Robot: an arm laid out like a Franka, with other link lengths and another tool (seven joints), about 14 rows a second.
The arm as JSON. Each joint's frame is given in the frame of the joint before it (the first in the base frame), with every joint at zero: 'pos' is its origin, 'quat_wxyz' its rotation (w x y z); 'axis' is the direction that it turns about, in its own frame. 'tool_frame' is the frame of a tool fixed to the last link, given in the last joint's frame.
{
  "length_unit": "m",
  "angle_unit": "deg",
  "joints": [
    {
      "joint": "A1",
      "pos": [
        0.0,
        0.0,
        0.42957
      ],
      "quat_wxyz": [
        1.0,
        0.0,
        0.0,
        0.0
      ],
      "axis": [
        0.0,
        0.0,
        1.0
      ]
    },
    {
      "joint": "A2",
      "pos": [
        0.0,
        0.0,
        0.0
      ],
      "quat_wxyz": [
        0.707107,
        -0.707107,
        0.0,
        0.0
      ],
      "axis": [
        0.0,
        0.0,
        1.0
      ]
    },
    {
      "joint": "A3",
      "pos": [
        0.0,
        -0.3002,
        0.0
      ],
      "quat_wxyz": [
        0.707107,
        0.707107,
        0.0,
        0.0
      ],
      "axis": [
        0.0,
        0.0,
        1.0
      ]
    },
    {
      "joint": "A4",
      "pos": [
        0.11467,
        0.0,
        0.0
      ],
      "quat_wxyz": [
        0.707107,
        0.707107,
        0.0,
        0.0
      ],
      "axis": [
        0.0,
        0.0,
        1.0
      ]
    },
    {
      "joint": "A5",
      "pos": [
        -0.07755,
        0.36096,
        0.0
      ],
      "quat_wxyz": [
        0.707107,
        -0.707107,
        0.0,
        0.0
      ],
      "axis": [
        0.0,
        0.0,
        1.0
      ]
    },
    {
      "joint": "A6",
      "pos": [
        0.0,
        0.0,
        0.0
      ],
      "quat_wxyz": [
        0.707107,
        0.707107,
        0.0,
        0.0
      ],
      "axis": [
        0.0,
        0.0,
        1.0
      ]
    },
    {
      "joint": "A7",
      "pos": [
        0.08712,
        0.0,
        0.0
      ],
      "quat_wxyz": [
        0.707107,
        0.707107,
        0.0,
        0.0
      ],
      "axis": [
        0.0,
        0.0,
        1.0
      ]
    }
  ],
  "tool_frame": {
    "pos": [
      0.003,
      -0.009,
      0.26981
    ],
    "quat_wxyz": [
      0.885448,
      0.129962,
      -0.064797,
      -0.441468
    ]
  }
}
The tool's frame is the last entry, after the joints.
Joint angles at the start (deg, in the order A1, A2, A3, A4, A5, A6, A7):
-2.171 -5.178 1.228 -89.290 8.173 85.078 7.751
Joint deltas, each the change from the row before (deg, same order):
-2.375 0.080 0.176 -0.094 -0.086 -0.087 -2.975
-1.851 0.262 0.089 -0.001 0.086 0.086 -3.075
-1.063 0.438 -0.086 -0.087 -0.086 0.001 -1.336
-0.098 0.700 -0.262 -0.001 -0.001 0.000 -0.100
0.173 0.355 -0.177 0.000 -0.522 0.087 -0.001
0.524 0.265 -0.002 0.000 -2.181 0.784 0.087
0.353 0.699 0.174 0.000 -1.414 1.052 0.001
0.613 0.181 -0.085 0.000 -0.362 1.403 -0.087
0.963 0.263 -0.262 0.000 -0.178 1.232 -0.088
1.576 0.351 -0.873 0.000 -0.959 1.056 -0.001
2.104 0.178 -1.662 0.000 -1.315 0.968 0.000
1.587 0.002 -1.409 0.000 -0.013 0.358 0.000
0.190 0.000 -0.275 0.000 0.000 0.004 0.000
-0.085 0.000 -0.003 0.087 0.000 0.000 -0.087
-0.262 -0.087 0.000 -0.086 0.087 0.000 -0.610
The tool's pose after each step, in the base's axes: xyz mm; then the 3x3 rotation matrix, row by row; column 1 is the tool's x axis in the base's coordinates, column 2 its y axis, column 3 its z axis. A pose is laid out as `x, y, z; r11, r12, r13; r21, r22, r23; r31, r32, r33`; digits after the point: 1 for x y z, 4 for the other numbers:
534.6, 18.6, 587.0; 0.6957, 0.6932, -0.1883; 0.7096, -0.6225, 0.3300; 0.1115, -0.3632, -0.9250
535.6, 2.7, 584.8; 0.6792, 0.7085, -0.1916; 0.7249, -0.6066, 0.3263; 0.1150, -0.3605, -0.9256
536.2, -8.6, 580.0; 0.6777, 0.7081, -0.1980; 0.7270, -0.6048, 0.3251; 0.1104, -0.3643, -0.9247
537.9, -12.2, 573.5; 0.6823, 0.7010, -0.2075; 0.7237, -0.6073, 0.3278; 0.1038, -0.3738, -0.9217
538.9, -14.9, 569.9; 0.6835, 0.6984, -0.2124; 0.7239, -0.6110, 0.3204; 0.0940, -0.3728, -0.9232
542.4, -20.9, 567.1; 0.6805, 0.7023, -0.2091; 0.7295, -0.6224, 0.2838; 0.0692, -0.3457, -0.9358
548.6, -23.4, 561.3; 0.6757, 0.7074, -0.2074; 0.7353, -0.6263, 0.2591; 0.0534, -0.3275, -0.9433
555.6, -20.8, 561.7; 0.6680, 0.7195, -0.1900; 0.7416, -0.6226, 0.2497; 0.0614, -0.3077, -0.9495
562.0, -15.4, 561.1; 0.6577, 0.7322, -0.1772; 0.7501, -0.6149, 0.2435; 0.0694, -0.2930, -0.9536
567.6, -13.5, 559.2; 0.6489, 0.7419, -0.1690; 0.7582, -0.6118, 0.2254; 0.0639, -0.2744, -0.9595
572.2, -15.6, 558.8; 0.6433, 0.7491, -0.1583; 0.7637, -0.6131, 0.2023; 0.0545, -0.2510, -0.9664
573.9, -14.1, 559.4; 0.6407, 0.7524, -0.1529; 0.7656, -0.6108, 0.2019; 0.0585, -0.2464, -0.9674
573.9, -14.9, 559.4; 0.6418, 0.7516, -0.1525; 0.7646, -0.6119, 0.2022; 0.0587, -0.2464, -0.9674
574.2, -15.8, 560.1; 0.6417, 0.7519, -0.1510; 0.7646, -0.6120, 0.2021; 0.0595, -0.2451, -0.9677
573.6, -18.0, 560.3; 0.6370, 0.7557, -0.1520; 0.7685, -0.6072, 0.2020; 0.0603, -0.2454, -0.9675

